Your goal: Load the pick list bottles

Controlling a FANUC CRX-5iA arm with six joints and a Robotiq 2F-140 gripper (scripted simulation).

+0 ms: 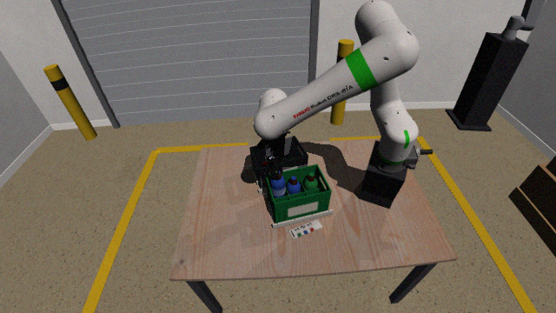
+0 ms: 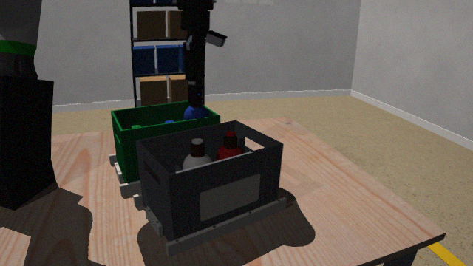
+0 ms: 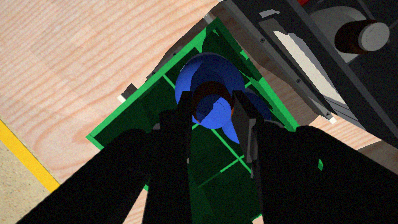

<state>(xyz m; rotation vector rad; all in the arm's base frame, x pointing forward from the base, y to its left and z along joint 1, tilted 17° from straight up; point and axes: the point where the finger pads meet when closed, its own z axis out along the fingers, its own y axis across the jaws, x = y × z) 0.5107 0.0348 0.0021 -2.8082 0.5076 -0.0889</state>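
The blue-label bottle is 80 mm below my hand. The rest, counted from my hand: red-label bottle 150 mm below, 130 mm to the right, 80 mm ahead; then white-label bottle 170 mm to the right, 150 mm below; then green crate 160 mm below, 90 mm behind, 10 mm to the left.
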